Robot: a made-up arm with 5 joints. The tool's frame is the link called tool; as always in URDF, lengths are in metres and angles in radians.
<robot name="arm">
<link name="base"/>
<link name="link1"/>
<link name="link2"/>
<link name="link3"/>
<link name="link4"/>
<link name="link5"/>
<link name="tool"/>
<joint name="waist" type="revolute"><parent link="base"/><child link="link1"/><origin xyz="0.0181 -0.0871 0.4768" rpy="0.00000 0.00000 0.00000"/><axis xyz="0.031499 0.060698 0.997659"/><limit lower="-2.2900" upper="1.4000" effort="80" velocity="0.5"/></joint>
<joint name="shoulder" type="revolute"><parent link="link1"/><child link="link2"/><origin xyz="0.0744 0.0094 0.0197" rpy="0.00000 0.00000 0.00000"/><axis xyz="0 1 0"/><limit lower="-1.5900" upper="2.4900" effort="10" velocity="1.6"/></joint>
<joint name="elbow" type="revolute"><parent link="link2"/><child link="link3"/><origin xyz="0.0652 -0.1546 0.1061" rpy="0.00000 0.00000 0.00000"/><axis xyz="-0.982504 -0.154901 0.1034"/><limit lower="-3.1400" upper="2.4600" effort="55" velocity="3.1"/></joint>
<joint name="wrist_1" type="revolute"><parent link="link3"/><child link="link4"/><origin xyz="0.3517 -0.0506 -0.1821" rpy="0.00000 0.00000 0.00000"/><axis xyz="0.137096 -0.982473 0.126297"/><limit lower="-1.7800" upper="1.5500" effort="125" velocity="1.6"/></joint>
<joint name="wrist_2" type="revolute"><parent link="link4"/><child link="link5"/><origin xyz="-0.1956 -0.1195 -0.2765" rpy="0.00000 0.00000 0.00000"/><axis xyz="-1 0 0"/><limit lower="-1.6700" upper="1.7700" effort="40" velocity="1.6"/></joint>
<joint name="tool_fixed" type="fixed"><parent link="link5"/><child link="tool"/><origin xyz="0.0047 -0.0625 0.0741" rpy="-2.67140 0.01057 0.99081"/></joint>
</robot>
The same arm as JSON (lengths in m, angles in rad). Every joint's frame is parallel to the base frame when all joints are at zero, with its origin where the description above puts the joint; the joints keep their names.
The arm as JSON. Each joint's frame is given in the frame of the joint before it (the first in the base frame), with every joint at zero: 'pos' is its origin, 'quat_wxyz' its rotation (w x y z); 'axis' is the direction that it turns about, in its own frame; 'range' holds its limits. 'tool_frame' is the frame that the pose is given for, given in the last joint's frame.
{
  "length_unit": "m",
  "angle_unit": "rad",
  "joints": [
    {
      "joint": "waist",
      "pos": [
        0.0181,
        -0.0871,
        0.4768
      ],
      "quat_wxyz": [
        1.0,
        0.0,
        0.0,
        0.0
      ],
      "axis": [
        0.031499,
        0.060698,
        0.997659
      ],
      "range": [
        -2.29,
        1.4
      ]
    },
    {
      "joint": "shoulder",
      "pos": [
        0.0744,
        0.0094,
        0.0197
      ],
      "quat_wxyz": [
        1.0,
        0.0,
        0.0,
        0.0
      ],
      "axis": "+y",
      "range": [
        -1.59,
        2.49
      ]
    },
    {
      "joint": "elbow",
      "pos": [
        0.0652,
        -0.1546,
        0.1061
      ],
      "quat_wxyz": [
        1.0,
        0.0,
        0.0,
        0.0
      ],
      "axis": [
        -0.982504,
        -0.154901,
        0.1034
      ],
      "range": [
        -3.14,
        2.46
      ]
    },
    {
      "joint": "wrist_1",
      "pos": [
        0.3517,
        -0.0506,
        -0.1821
      ],
      "quat_wxyz": [
        1.0,
        0.0,
        0.0,
        0.0
      ],
      "axis": [
        0.137096,
        -0.982473,
        0.126297
      ],
      "range": [
        -1.78,
        1.55
      ]
    },
    {
      "joint": "wrist_2",
      "pos": [
        -0.1956,
        -0.1195,
        -0.2765
      ],
      "quat_wxyz": [
        1.0,
        0.0,
        0.0,
        0.0
      ],
      "axis": "-x",
      "range": [
        -1.67,
        1.77
      ]
    }
  ],
  "tool_frame": {
    "pos": [
      0.0047,
      -0.0625,
      0.0741
    ],
    "quat_wxyz": [
      0.202486,
      -0.856149,
      -0.461221,
      0.115255
    ]
  }
}

